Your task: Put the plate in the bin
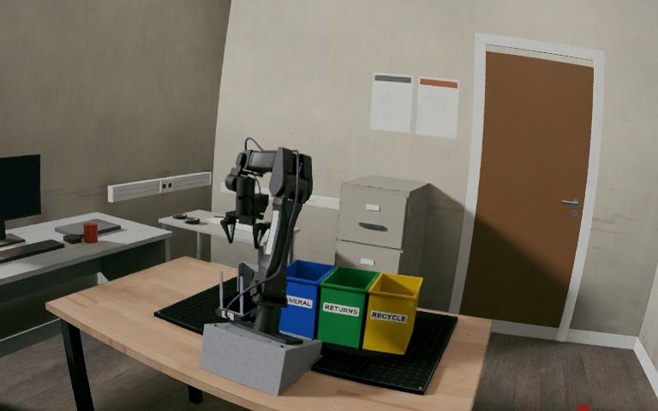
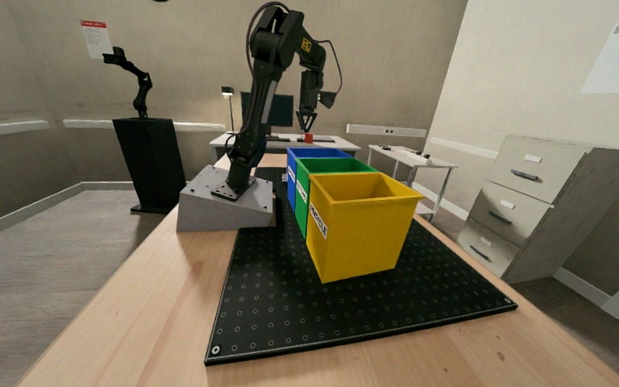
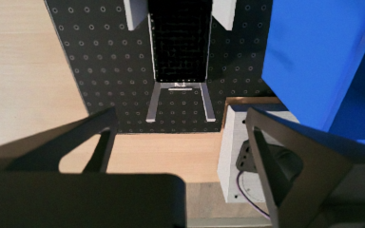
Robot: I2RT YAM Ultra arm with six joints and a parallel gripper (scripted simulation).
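The black 96-well plate lies 190 mm below my hand. Round my hand: green returns bin (100 mm ahead, 320 mm to the right, 140 mm below); then yellow recycle bin (150 mm ahead, 450 mm to the right, 140 mm below); then blue bin (60 mm ahead, 200 mm to the right, 140 mm below).
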